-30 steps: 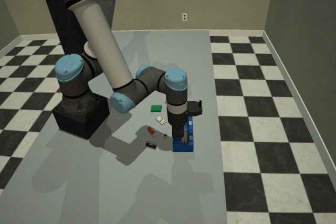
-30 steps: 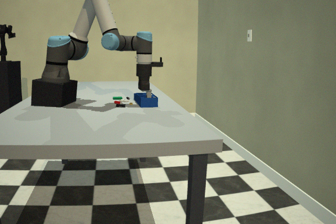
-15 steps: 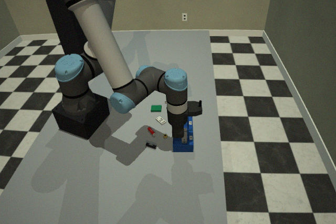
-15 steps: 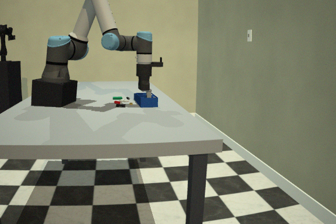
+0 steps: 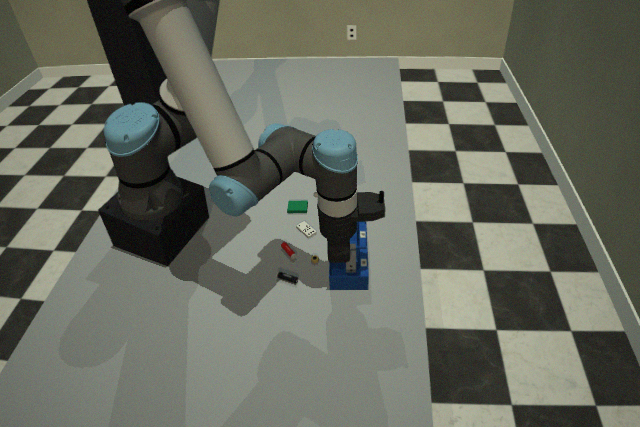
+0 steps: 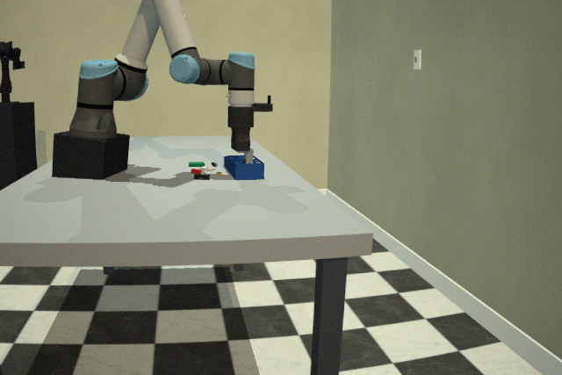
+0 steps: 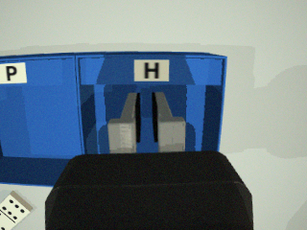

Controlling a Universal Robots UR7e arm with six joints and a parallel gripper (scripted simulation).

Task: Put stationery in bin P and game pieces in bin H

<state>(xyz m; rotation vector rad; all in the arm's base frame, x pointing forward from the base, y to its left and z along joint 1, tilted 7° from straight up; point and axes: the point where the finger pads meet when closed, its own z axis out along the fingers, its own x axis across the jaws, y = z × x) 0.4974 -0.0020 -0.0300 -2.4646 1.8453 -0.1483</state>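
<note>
Now: the blue bin row 8 cm to the left of my hand, 2 cm behind it and 1 cm below it. Also, from my hand: yellow ring (9 cm behind, 3 cm below, 2 cm to the left); then white domino (14 cm behind, 10 cm to the left, 3 cm below); then red cylinder (16 cm behind, 3 cm below, 2 cm to the left).
</note>
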